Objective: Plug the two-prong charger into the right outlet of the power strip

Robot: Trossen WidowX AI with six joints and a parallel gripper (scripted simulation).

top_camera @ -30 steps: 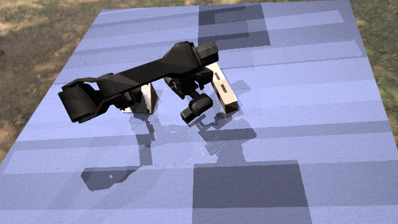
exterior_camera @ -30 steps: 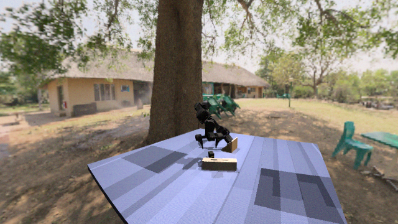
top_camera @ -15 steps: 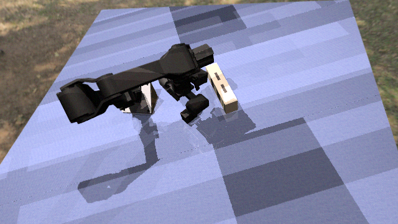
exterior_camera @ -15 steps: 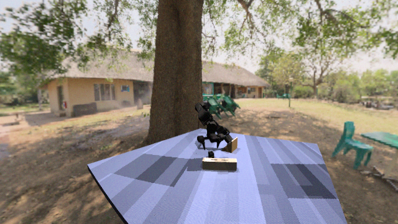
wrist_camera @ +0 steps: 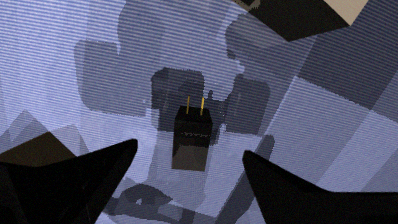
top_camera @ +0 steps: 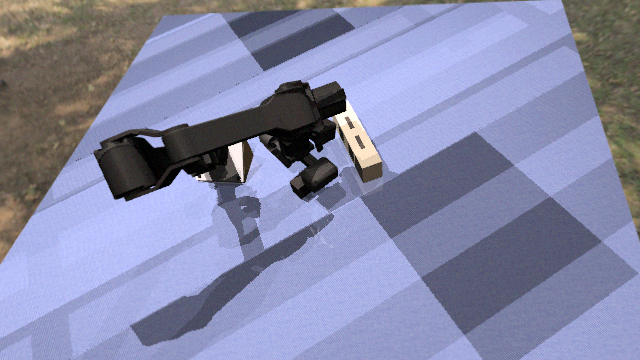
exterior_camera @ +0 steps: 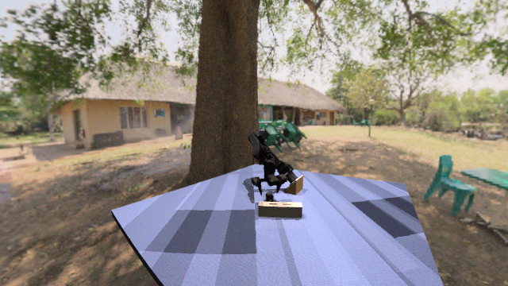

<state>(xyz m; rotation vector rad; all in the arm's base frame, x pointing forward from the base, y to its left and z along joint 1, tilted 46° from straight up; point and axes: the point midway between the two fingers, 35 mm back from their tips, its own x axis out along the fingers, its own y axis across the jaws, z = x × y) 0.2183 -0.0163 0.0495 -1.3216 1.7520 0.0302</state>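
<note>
Now: gripper tip 1 cm short of the black two-prong charger, 1 cm to the right of it and 2 cm above it.
</note>
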